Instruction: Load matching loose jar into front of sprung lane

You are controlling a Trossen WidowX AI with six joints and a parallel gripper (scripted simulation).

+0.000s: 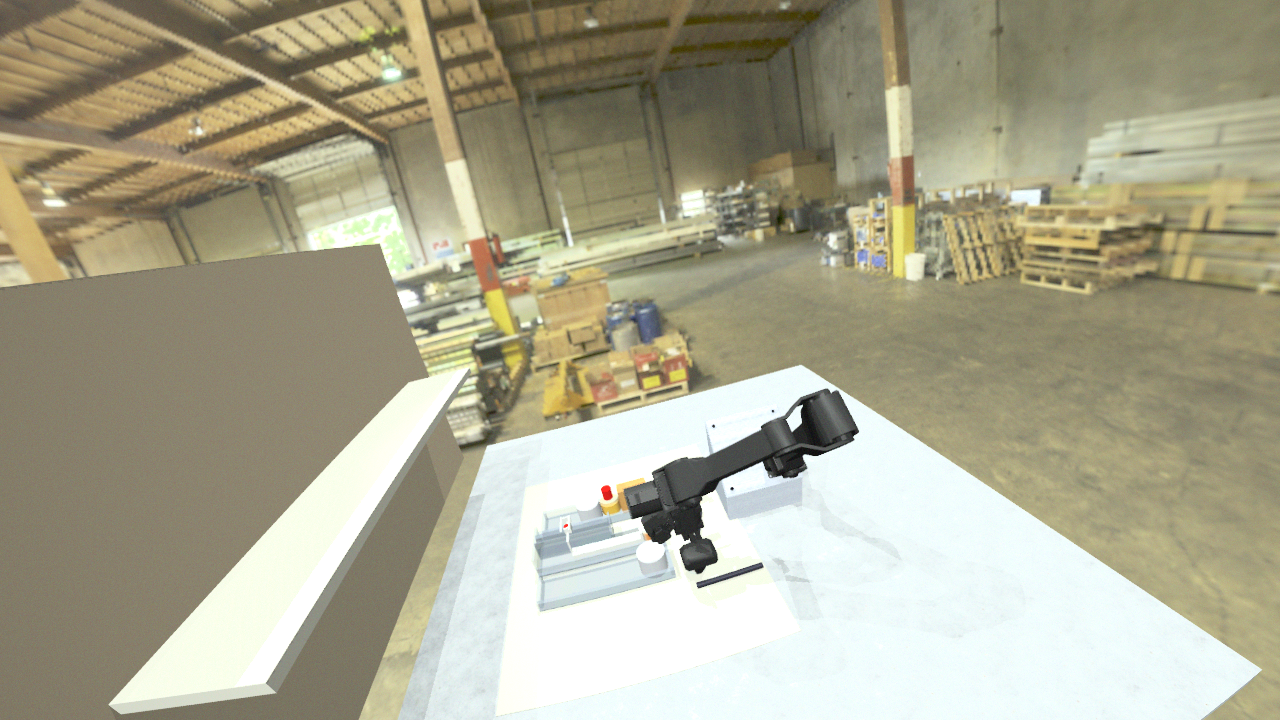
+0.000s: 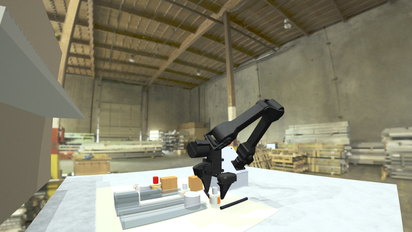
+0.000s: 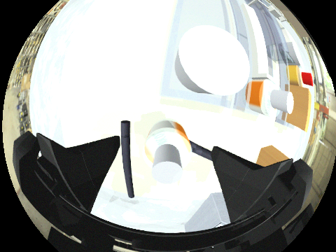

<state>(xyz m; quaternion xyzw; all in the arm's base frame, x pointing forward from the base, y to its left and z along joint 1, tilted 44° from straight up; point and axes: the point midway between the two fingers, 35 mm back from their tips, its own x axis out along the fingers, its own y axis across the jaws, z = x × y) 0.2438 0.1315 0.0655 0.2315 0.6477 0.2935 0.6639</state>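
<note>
Right now my gripper tip is 110 mm short of the brown box and 230 mm to the left of it. Also, from my gripper tip: white pusher plate (190 mm ahead, 120 mm to the right, 10 mm above); then grey lane rack (230 mm ahead, 110 mm to the right, 20 mm below).
</note>
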